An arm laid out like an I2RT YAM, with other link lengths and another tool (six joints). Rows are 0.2 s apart.
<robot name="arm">
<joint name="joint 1" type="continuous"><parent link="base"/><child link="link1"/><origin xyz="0 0 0.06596"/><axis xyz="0 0 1"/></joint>
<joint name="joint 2" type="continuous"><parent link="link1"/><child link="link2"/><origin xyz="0.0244 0.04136 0.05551"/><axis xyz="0 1 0"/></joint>
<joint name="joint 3" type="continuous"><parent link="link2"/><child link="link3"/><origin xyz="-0.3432 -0.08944 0"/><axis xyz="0 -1 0"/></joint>
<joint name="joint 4" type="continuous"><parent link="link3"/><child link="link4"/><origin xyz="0.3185 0.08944 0.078"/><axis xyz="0 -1 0"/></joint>
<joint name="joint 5" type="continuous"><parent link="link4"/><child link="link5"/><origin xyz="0.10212 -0.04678 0.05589"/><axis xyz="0 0 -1"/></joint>
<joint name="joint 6" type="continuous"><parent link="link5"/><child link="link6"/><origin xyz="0.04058 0 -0.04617"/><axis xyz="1 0 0"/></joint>
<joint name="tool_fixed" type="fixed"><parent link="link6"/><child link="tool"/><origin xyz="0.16 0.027 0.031" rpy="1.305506 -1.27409 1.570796"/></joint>
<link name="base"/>
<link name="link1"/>
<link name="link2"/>
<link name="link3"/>
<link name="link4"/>
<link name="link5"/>
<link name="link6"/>
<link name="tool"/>
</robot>
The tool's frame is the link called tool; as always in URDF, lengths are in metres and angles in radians. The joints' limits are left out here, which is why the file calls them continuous.
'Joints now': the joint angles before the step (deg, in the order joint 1, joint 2, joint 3, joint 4, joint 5, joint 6). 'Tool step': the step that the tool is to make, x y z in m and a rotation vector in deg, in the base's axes. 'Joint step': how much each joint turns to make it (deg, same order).
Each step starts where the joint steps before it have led.
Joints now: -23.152 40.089 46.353 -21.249 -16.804 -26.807
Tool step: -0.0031 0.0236 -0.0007 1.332 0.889 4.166
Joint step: 2.489 -0.400 0.679 -2.266 -1.858 0.441
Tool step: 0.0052 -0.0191 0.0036 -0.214 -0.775 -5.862
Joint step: 0.803 0.151 -0.232 1.696 6.405 1.916
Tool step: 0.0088 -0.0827 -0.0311 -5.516 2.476 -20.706
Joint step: -0.079 2.589 -3.996 6.117 21.485 -0.448
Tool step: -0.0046 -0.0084 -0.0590 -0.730 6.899 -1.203
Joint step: -0.800 0.108 -4.846 -0.773 1.346 -2.843
